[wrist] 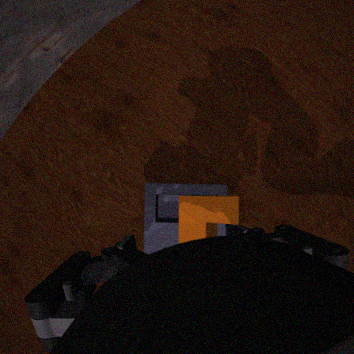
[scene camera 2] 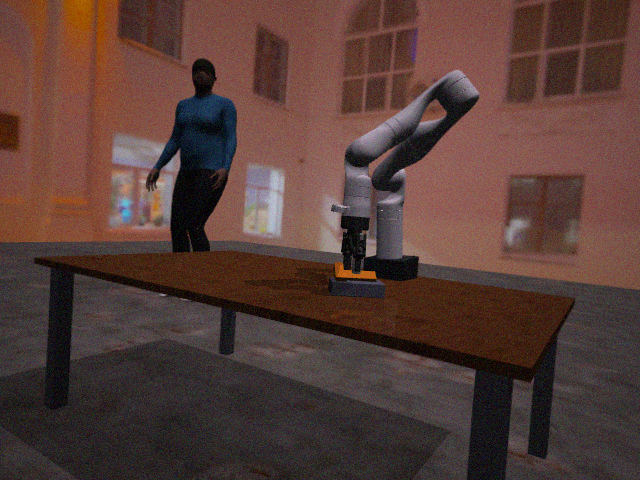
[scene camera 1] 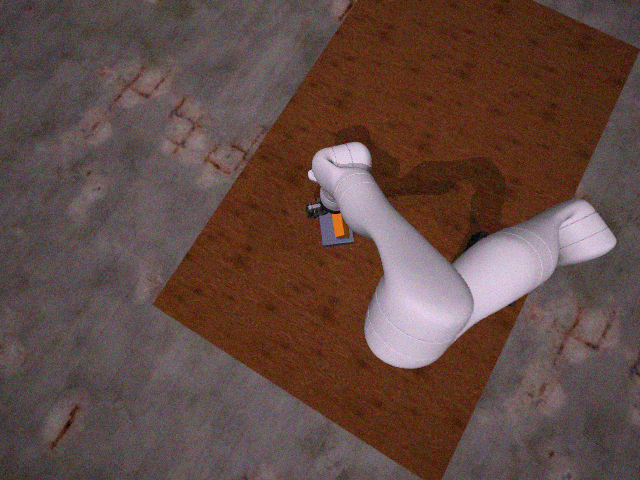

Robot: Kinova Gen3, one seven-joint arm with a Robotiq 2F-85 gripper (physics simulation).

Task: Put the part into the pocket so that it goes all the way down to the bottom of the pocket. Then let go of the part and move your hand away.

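Frame: origin at the arm's base, x ahead, y left, z up, level; millimetres.
Seen in the pictures: gripper, between the fingertips: [wrist: 181, 239] [scene camera 2: 351, 271]; arm's base, origin of its link: [scene camera 2: 389, 257].
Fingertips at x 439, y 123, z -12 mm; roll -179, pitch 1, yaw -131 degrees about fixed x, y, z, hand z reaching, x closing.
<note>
Pixels of each thing's top centre, then the offset from my fingertips to it. "pt": a spot on its surface instead. Level surfaces: height alone.
- orange L-shaped part, centre of its top: [wrist: 218, 261] [scene camera 2: 355, 263] [scene camera 1: 344, 213] 10 mm right, 32 mm back, 19 mm up
- grey pocket block, centre of its top: [wrist: 185, 248] [scene camera 2: 356, 280] [scene camera 1: 335, 219] 9 mm left, 15 mm back, 23 mm down
- pocket, a spot on its surface: [wrist: 168, 208] pt 8 mm right, 25 mm ahead, 54 mm down
- brown wooden table, height of its surface: 59 mm down
An orange L-shaped part [scene camera 1: 338, 225] [scene camera 2: 354, 272] [wrist: 204, 214] rests on the grey pocket block [scene camera 1: 330, 239] [scene camera 2: 356, 288] [wrist: 158, 239] near the middle of the table. Its top stands a little above the block's top face. In the wrist view it overlaps the block's right edge, and a dark corner of the pocket [wrist: 168, 208] shows bare to its left. My gripper [scene camera 2: 353, 264] points straight down just over the part, its fingers spread wide and open with nothing between them. In the top view the arm hides most of the gripper.
The brown wooden table [scene camera 1: 465, 103] [scene camera 2: 207, 273] carries the arm's black base [scene camera 2: 390, 267] behind the block. A person in a blue top [scene camera 2: 201, 134] stands beyond the table's far left side. The white arm [scene camera 1: 413, 269] hangs over the table's right half.
</note>
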